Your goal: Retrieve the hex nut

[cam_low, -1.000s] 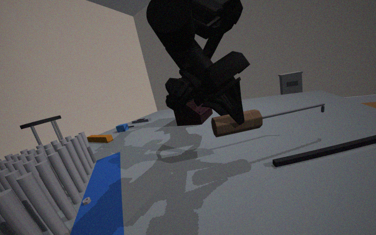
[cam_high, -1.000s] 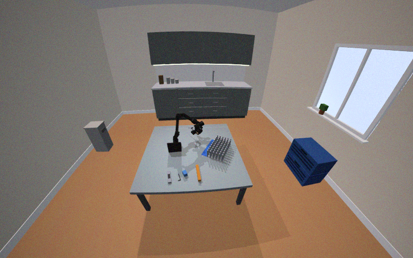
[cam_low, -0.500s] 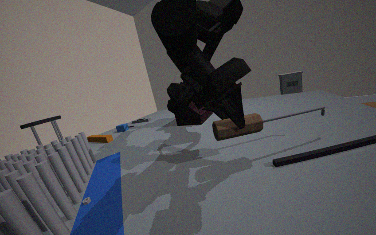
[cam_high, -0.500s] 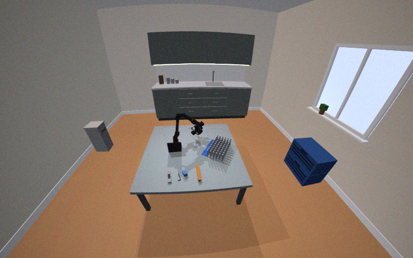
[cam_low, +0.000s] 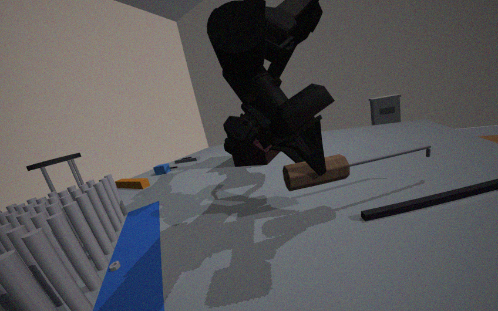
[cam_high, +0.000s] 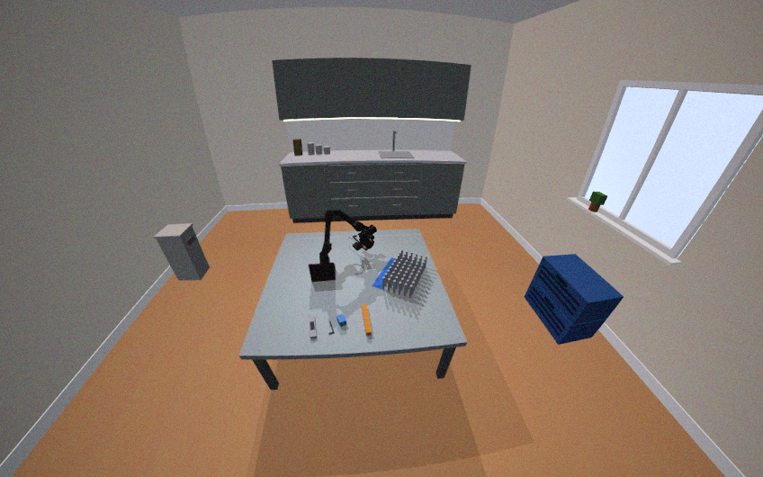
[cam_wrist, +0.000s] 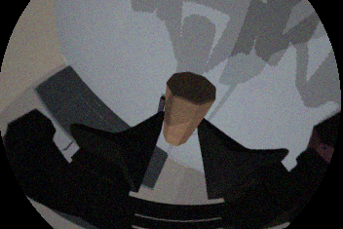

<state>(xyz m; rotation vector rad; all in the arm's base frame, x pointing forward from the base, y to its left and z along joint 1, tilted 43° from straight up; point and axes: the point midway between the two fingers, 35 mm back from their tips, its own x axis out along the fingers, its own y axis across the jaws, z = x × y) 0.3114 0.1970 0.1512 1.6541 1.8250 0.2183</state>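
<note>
My gripper tip is 90 mm to the right of the hook tool, 50 mm past it and 10 mm above it. Also, from my gripper tip: hex nut: 260 mm to the right, 190 mm ahead, 60 mm below; blue taped strip: 280 mm to the right, 150 mm ahead, 60 mm below; orange block: 710 mm to the right, 70 mm behind, 50 mm below.
</note>
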